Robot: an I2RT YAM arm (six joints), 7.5 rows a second.
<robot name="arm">
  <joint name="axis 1" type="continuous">
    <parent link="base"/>
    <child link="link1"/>
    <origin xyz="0 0 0.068"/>
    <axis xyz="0 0 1"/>
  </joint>
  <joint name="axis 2" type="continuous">
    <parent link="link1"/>
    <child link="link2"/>
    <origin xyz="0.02 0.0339 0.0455"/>
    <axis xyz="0 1 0"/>
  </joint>
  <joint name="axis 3" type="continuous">
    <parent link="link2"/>
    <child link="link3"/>
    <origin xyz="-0.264 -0.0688 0"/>
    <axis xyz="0 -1 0"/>
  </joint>
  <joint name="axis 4" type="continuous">
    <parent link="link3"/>
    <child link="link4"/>
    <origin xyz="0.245 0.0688 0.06"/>
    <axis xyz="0 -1 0"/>
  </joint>
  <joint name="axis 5" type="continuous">
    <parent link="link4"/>
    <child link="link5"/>
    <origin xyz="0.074 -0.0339 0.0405"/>
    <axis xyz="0 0 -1"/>
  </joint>
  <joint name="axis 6" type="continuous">
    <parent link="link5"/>
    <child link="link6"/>
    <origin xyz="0.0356 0 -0.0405"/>
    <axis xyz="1 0 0"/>
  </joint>
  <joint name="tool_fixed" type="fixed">
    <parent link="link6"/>
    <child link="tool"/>
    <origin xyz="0 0 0" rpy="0 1.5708 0"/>
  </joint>
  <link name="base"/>
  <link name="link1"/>
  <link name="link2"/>
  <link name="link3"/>
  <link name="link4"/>
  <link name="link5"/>
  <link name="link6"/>
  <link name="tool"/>
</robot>
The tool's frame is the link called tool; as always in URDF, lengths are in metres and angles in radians. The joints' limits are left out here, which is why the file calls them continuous.
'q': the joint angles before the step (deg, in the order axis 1, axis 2, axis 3, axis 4, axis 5, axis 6). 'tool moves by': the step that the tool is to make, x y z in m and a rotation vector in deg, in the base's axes. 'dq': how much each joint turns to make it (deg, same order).
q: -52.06 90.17 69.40 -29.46 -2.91 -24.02
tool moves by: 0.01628 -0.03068 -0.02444 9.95 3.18 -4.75
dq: -0.99 11.02 8.96 -7.48 -0.73 5.11
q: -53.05 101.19 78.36 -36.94 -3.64 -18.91
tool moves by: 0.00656 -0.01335 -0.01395 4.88 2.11 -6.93
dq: -0.22 5.25 4.38 -4.01 2.03 6.51
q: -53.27 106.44 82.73 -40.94 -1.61 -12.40
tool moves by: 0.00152 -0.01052 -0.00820 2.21 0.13 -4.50
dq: -0.68 2.94 2.34 -1.16 0.48 3.97
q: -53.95 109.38 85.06 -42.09 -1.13 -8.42
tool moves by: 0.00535 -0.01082 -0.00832 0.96 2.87 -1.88
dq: -0.08 3.80 3.75 -2.42 2.31 0.99
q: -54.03 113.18 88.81 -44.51 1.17 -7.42
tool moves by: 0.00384 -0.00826 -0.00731 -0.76 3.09 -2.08
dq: 0.06 2.74 2.43 -0.94 3.51 0.97
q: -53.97 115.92 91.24 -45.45 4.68 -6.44
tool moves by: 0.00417 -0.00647 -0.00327 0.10 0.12 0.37
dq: -0.07 1.89 2.06 -0.29 -0.11 -0.43
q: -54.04 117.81 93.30 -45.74 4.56 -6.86
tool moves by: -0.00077 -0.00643 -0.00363 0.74 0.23 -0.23
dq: -0.61 1.50 1.53 -0.75 -0.36 -0.28
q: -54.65 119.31 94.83 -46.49 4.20 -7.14
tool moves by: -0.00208 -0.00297 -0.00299 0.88 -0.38 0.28
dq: -0.54 0.59 0.28 -0.16 -1.04 -0.51
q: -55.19 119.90 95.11 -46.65 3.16 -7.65
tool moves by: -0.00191 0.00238 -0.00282 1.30 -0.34 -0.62
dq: -0.09 -0.21 -0.84 -0.28 -0.81 0.82
